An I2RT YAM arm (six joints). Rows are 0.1 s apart.
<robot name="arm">
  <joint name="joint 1" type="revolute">
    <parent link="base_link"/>
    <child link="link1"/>
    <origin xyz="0 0 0.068" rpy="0 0 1.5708"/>
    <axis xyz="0 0 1"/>
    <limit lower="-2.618" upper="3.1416"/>
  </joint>
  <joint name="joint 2" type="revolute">
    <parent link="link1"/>
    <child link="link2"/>
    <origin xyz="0.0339 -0.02 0.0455" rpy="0 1.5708 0"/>
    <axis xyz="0 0 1"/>
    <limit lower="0" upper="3.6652"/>
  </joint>
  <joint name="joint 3" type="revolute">
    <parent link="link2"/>
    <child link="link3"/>
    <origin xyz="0 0.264 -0.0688" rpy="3.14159 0 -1.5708"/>
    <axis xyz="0 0 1"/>
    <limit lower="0" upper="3.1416"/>
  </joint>
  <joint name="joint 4" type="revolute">
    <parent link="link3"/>
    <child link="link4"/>
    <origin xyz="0.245 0.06 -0.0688" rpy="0 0 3.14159"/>
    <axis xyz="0 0 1"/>
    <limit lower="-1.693" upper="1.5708"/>
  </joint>
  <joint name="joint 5" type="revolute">
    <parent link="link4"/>
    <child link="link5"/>
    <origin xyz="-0.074 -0.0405 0.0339" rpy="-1.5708 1.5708 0"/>
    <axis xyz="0 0 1"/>
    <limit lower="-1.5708" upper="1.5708"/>
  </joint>
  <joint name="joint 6" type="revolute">
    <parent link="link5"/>
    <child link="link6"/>
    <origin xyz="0 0.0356 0.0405" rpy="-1.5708 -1.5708 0"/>
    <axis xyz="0 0 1"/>
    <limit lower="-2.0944" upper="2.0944"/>
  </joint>
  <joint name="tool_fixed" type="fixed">
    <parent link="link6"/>
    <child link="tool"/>
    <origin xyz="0 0 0"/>
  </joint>
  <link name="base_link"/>
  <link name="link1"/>
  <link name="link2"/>
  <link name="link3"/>
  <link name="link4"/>
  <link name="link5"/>
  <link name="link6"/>
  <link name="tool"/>
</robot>
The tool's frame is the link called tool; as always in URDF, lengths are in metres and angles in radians.
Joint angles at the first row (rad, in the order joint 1, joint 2, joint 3, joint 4, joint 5, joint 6):
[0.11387, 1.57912, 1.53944, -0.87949, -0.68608, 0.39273]
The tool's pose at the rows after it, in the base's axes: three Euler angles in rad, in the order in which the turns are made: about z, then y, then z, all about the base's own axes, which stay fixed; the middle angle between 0 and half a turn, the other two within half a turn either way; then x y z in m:
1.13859 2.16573 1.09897 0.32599 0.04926 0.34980
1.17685 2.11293 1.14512 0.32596 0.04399 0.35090
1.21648 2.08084 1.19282 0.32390 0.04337 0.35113
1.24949 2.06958 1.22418 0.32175 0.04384 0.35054
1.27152 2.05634 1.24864 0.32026 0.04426 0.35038
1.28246 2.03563 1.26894 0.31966 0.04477 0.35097
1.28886 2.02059 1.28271 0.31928 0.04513 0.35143
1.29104 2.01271 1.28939 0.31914 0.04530 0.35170
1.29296 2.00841 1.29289 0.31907 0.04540 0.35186
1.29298 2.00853 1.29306 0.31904 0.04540 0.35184
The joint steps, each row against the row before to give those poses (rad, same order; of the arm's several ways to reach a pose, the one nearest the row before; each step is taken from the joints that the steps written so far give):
[-0.04044, -0.00307, -0.00001, -0.00077, -0.10071, 0.00000]
[-0.02174, 0.00155, 0.00002, -0.00075, -0.07783, 0.00000]
[-0.00534, 0.00001, 0.00002, -0.01719, -0.05493, -0.00039]
[0.00001, -0.00001, -0.00002, -0.02171, -0.02670, 0.00041]
[-0.00001, -0.00001, 0.00001, -0.01376, -0.02404, -0.00078]
[-0.00002, 0.00001, 0.00000, -0.00155, -0.02746, 0.00036]
[0.00003, -0.00003, -0.00005, -0.00032, -0.01945, 0.00004]
[-0.00003, 0.00004, 0.00005, 0.00034, -0.00993, -0.00042]
[0.00002, -0.00001, 0.00001, 0.00038, -0.00533, 0.00078]
[0.00000, 0.00000, -0.00001, -0.00037, 0.00000, -0.00037]

